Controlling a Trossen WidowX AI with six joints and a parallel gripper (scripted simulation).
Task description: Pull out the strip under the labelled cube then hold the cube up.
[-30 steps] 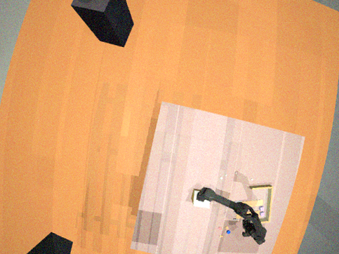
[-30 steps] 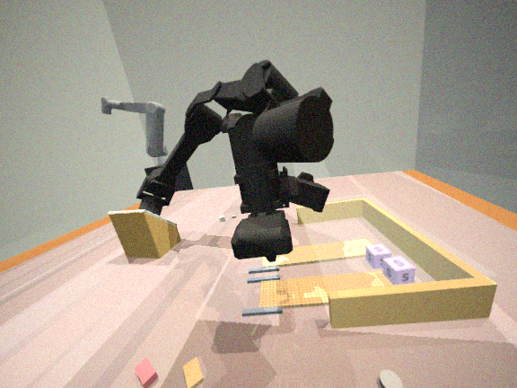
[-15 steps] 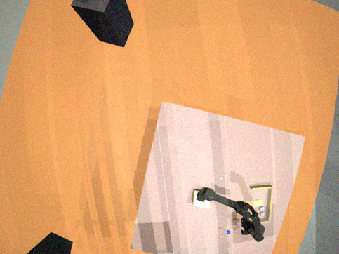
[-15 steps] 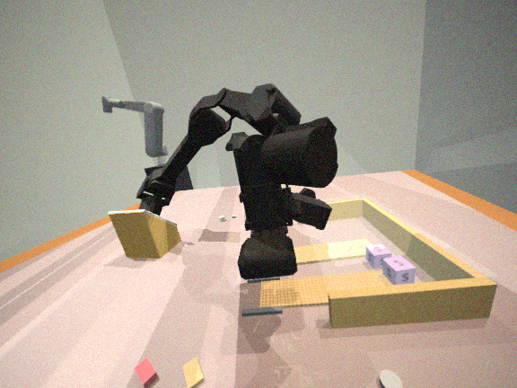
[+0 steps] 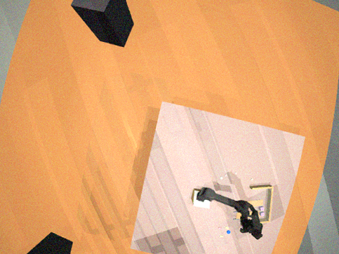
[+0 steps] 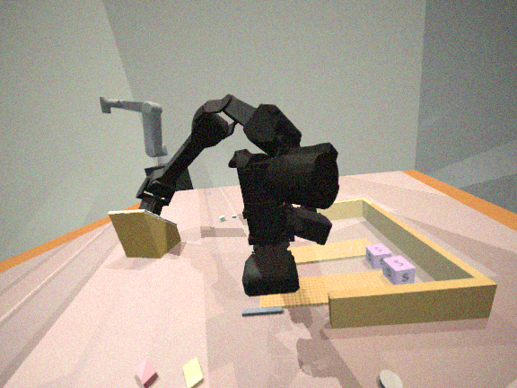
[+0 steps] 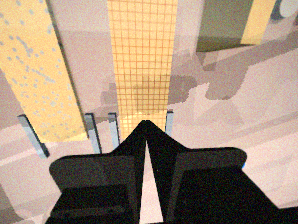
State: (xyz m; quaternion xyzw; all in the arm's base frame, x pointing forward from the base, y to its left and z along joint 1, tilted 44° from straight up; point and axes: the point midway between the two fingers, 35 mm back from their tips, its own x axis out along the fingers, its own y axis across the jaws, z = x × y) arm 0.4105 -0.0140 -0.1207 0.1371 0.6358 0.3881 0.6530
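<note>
Right now my gripper tip is 160 mm to the left of the pink chip, 130 mm past it and 20 mm above it. Round my gripper tip: blue disc 170 mm to the right, 40 mm behind, 20 mm below.
</note>
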